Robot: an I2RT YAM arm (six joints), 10 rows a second.
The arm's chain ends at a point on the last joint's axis. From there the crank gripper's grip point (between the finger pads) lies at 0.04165 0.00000 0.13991 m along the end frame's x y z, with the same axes.
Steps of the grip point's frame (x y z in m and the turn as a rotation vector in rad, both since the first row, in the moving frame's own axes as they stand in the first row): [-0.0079 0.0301 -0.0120 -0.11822 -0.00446 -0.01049]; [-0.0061 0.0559 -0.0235 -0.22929 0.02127 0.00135]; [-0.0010 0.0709 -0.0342 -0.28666 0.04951 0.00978]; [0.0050 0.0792 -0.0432 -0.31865 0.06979 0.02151]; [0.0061 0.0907 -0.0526 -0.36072 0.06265 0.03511]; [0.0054 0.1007 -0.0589 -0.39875 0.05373 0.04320]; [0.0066 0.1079 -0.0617 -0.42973 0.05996 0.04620]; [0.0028 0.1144 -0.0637 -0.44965 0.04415 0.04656]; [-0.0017 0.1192 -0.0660 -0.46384 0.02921 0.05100]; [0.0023 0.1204 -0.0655 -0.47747 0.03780 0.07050]
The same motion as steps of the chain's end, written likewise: [-0.0074 0.0140 -0.0112 -0.11822 -0.00446 -0.01049]; [-0.0090 0.0241 -0.0189 -0.22929 0.02127 0.00135]; [-0.0076 0.0312 -0.0262 -0.28666 0.04951 0.00978]; [-0.0040 0.0349 -0.0328 -0.31865 0.06979 0.02151]; [-0.0015 0.0402 -0.0405 -0.36072 0.06265 0.03511]; [-0.0006 0.0450 -0.0452 -0.39875 0.05373 0.04320]; [0.0000 0.0481 -0.0459 -0.42973 0.05996 0.04620]; [-0.0016 0.0520 -0.0475 -0.44965 0.04415 0.04656]; [-0.0039 0.0548 -0.0495 -0.46384 0.02921 0.05100]; [-0.0003 0.0535 -0.0476 -0.47747 0.03780 0.07050]
